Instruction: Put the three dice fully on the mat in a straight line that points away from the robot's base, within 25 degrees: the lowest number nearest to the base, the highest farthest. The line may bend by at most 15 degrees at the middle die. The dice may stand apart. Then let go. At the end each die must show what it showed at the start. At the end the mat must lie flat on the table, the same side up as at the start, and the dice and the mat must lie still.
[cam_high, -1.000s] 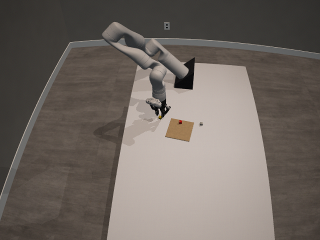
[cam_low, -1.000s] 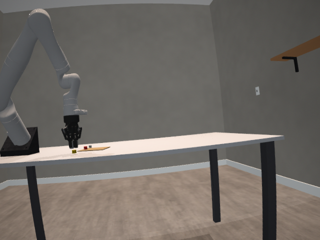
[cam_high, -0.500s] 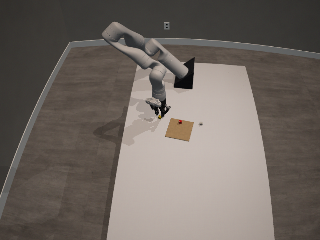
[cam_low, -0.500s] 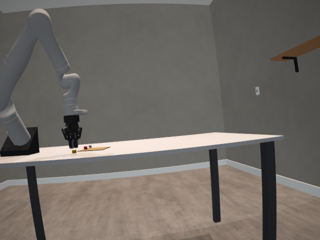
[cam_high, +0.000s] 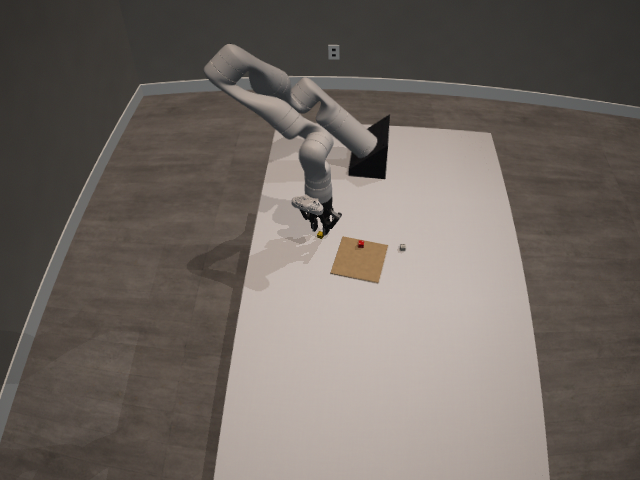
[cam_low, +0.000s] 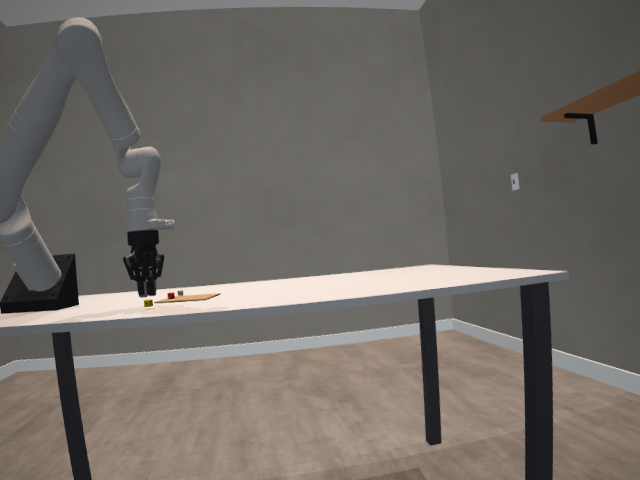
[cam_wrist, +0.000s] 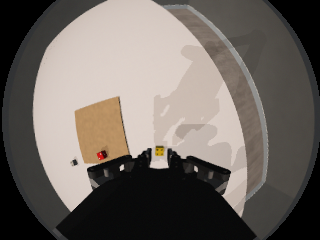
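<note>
My hand is 3 cm above the yellow die. Also, from my hand: square mat (11 cm to the left, 9 cm ahead, 4 cm below); red die (12 cm to the left, 5 cm ahead, 3 cm below); white die (24 cm to the left, 6 cm ahead, 3 cm below).
</note>
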